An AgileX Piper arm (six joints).
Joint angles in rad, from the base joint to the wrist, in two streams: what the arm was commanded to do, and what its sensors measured. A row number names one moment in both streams.
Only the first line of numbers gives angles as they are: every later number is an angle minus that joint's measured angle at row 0.
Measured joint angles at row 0:
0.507 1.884 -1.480 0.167 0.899 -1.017
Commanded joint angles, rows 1 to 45:
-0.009 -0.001 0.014 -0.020 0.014 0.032
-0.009 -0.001 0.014 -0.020 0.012 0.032
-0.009 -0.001 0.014 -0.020 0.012 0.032
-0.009 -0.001 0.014 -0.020 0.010 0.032
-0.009 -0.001 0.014 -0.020 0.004 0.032
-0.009 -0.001 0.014 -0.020 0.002 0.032
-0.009 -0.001 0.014 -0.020 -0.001 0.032
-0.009 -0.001 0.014 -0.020 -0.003 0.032
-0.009 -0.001 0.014 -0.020 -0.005 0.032
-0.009 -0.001 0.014 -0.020 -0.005 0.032
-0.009 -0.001 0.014 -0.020 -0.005 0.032
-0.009 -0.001 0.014 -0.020 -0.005 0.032
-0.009 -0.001 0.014 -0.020 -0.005 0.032
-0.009 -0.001 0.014 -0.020 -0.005 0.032
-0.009 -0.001 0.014 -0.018 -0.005 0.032
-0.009 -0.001 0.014 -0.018 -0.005 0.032
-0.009 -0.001 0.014 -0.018 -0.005 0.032
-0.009 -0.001 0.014 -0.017 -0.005 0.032
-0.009 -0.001 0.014 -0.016 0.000 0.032
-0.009 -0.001 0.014 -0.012 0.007 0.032
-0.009 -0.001 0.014 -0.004 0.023 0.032
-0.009 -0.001 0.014 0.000 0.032 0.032
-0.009 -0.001 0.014 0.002 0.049 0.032
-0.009 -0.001 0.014 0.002 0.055 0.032
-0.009 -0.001 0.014 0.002 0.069 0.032
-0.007 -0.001 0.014 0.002 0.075 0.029
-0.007 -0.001 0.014 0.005 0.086 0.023
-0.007 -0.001 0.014 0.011 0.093 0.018
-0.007 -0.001 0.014 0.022 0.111 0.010
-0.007 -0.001 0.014 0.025 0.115 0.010
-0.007 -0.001 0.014 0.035 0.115 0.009
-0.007 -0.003 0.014 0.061 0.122 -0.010
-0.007 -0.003 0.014 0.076 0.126 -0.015
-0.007 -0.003 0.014 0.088 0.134 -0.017
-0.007 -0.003 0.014 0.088 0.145 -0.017
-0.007 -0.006 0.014 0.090 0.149 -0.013
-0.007 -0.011 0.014 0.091 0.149 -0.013
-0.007 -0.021 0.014 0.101 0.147 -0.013
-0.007 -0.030 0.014 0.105 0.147 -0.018
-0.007 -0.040 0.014 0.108 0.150 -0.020
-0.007 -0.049 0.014 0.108 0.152 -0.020
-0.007 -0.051 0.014 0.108 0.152 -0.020
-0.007 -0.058 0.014 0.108 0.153 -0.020
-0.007 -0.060 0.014 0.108 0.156 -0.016
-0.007 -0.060 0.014 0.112 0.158 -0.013
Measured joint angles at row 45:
-0.002 -0.033 0.008 0.095 0.123 -0.043
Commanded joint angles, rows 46 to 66:
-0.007 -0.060 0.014 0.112 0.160 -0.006
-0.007 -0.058 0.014 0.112 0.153 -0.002
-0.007 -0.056 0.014 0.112 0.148 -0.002
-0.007 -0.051 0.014 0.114 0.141 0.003
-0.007 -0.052 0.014 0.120 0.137 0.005
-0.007 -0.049 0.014 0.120 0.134 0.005
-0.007 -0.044 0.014 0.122 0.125 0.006
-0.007 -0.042 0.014 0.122 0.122 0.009
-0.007 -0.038 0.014 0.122 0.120 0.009
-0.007 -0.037 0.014 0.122 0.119 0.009
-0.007 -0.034 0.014 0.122 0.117 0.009
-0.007 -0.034 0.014 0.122 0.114 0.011
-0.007 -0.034 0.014 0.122 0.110 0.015
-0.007 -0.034 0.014 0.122 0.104 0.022
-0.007 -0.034 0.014 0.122 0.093 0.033
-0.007 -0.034 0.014 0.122 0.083 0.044
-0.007 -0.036 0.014 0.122 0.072 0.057
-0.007 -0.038 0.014 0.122 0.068 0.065
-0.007 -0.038 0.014 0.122 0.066 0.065
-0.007 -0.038 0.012 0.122 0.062 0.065
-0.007 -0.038 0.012 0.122 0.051 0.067
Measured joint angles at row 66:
-0.002 -0.031 0.014 0.115 0.075 0.053
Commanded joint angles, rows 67 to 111:
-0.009 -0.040 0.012 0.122 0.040 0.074
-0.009 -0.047 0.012 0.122 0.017 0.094
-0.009 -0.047 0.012 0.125 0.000 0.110
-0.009 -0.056 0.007 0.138 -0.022 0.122
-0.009 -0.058 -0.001 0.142 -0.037 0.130
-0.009 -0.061 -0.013 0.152 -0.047 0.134
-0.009 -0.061 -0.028 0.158 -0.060 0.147
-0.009 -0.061 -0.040 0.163 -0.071 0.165
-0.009 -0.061 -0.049 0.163 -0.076 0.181
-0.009 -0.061 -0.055 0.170 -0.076 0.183
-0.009 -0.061 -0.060 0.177 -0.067 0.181
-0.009 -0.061 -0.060 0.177 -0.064 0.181
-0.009 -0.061 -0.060 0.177 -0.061 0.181
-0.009 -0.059 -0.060 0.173 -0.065 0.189
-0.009 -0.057 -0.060 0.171 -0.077 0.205
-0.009 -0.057 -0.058 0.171 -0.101 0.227
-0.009 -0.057 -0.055 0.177 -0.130 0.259
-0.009 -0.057 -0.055 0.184 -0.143 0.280
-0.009 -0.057 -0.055 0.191 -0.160 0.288
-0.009 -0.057 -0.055 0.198 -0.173 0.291
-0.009 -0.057 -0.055 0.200 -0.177 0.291
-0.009 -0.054 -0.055 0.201 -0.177 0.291
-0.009 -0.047 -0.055 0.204 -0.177 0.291
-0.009 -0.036 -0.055 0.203 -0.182 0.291
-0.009 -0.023 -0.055 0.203 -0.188 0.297
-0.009 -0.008 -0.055 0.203 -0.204 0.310
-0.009 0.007 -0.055 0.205 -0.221 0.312
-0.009 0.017 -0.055 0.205 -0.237 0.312
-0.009 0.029 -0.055 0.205 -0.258 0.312
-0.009 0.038 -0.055 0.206 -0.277 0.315
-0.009 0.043 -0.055 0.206 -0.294 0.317
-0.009 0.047 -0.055 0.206 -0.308 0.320
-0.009 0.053 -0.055 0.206 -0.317 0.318
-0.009 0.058 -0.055 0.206 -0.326 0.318
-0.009 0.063 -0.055 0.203 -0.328 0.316
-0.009 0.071 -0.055 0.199 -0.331 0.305
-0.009 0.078 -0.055 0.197 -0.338 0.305
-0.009 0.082 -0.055 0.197 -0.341 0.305
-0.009 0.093 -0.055 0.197 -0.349 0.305
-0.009 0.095 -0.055 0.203 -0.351 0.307
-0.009 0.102 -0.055 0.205 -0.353 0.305
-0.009 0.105 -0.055 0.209 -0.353 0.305
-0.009 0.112 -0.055 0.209 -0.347 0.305
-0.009 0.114 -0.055 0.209 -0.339 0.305
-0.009 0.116 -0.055 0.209 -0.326 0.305
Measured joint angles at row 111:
-0.006 0.099 -0.053 0.209 -0.340 0.312
